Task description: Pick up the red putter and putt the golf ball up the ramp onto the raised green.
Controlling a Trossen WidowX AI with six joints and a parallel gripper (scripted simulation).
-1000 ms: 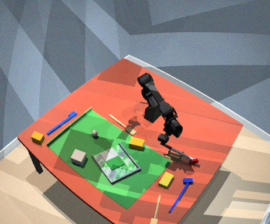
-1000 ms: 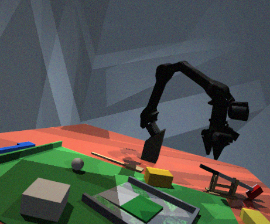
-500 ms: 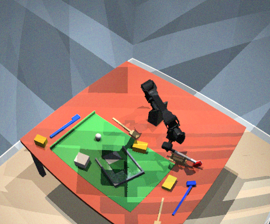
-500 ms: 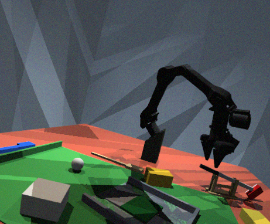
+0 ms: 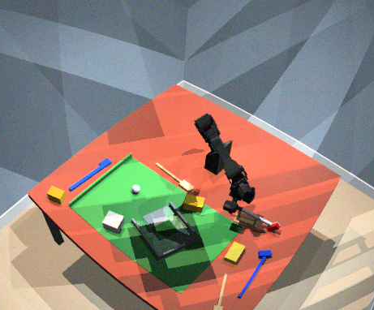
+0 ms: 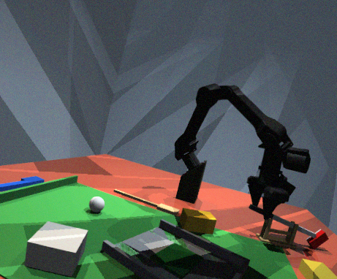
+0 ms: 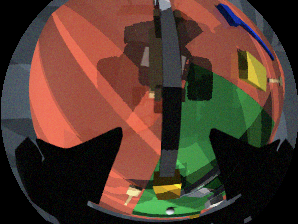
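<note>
The wooden stand lies 3 cm behind my gripper tip, 7 cm to the left of it and 5 cm below it. The rest, counted from my gripper tip: red putter 4 cm behind, 10 cm to the left, 2 cm below; then white block 45 cm ahead, 34 cm to the right, 5 cm below; then white golf ball 23 cm ahead, 43 cm to the right, 6 cm below.
</note>
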